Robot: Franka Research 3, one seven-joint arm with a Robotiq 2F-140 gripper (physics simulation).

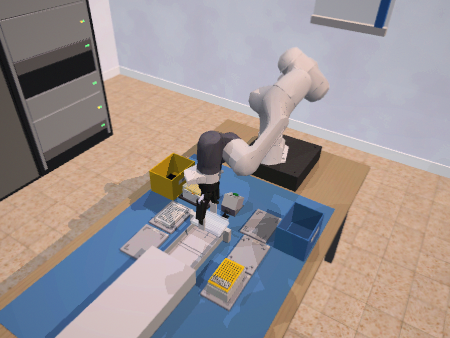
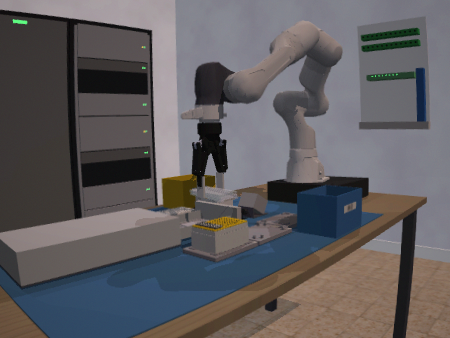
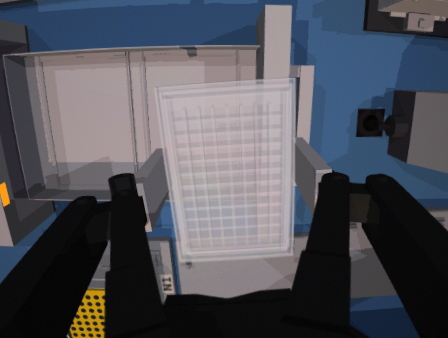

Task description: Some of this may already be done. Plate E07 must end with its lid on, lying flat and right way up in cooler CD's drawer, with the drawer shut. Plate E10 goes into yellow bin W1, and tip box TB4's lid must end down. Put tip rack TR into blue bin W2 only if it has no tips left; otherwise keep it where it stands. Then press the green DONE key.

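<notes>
My gripper [image 1: 207, 215] [image 2: 210, 188] [image 3: 230, 161] is shut on a clear plate [image 1: 216, 226] [image 2: 218, 195] [image 3: 227, 145], which looks lidded; its label is unseen. It holds the plate above the front end of the open drawer [image 1: 192, 245] [image 3: 92, 110]. The drawer belongs to the long white cooler [image 1: 130, 295] [image 2: 95, 245]. A white gridded plate [image 1: 171, 215] sits on a pad left of the drawer. A yellow tip rack [image 1: 227, 274] [image 2: 220, 223] [image 3: 89, 310] tops a white box and shows grey marks in part of its holes. The green key [image 1: 235, 194] is on a grey box.
A yellow bin [image 1: 167, 182] [image 2: 179, 192] stands behind left, with a tip box [image 1: 192, 192] beside it, partly hidden by the gripper. A blue bin [image 1: 299, 232] [image 2: 327, 215] stands right. Flat grey pads [image 1: 145, 241] [image 1: 248, 255] [image 1: 261, 224] lie on both sides of the drawer.
</notes>
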